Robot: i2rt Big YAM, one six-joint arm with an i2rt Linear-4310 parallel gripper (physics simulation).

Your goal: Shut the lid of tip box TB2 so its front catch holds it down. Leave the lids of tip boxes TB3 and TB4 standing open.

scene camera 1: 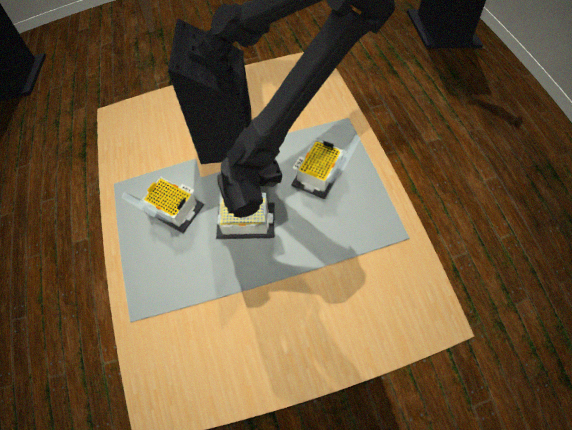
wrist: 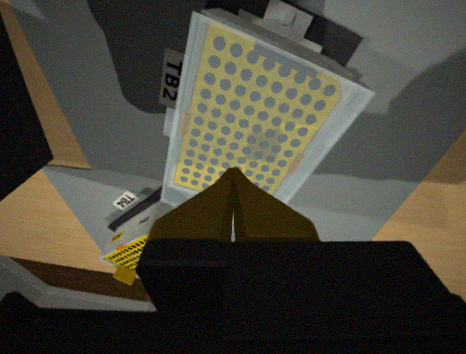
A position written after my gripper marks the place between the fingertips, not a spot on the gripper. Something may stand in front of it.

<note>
In view: my gripper (wrist: 233, 176) and a grey mat (wrist: 105, 71).
</note>
